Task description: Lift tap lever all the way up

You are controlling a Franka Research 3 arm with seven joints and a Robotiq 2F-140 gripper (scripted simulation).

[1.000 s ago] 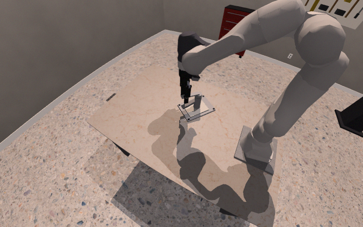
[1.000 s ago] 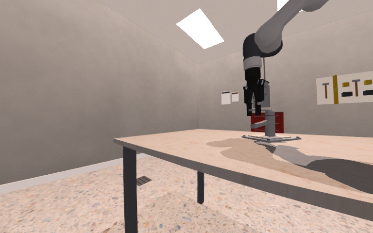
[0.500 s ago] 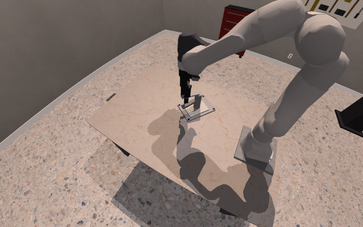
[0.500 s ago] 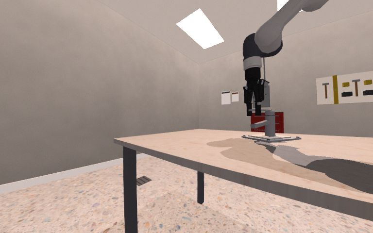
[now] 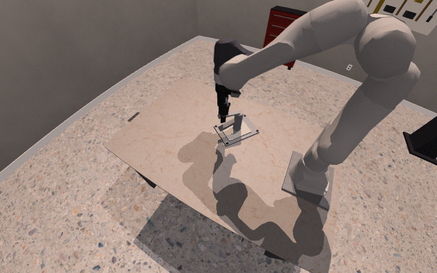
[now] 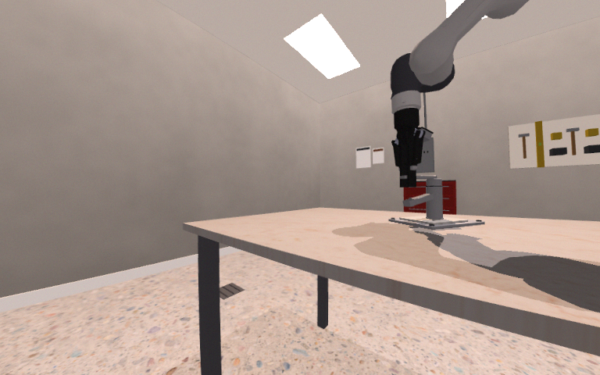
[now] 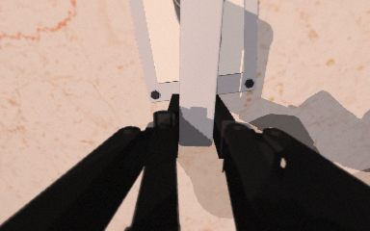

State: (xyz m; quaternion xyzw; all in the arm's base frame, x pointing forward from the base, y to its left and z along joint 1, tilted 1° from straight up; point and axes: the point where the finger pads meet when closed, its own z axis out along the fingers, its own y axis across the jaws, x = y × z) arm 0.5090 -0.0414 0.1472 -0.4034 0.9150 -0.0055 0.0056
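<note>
Now: the lever 3 cm behind my hand and 3 cm to the right of it.
</note>
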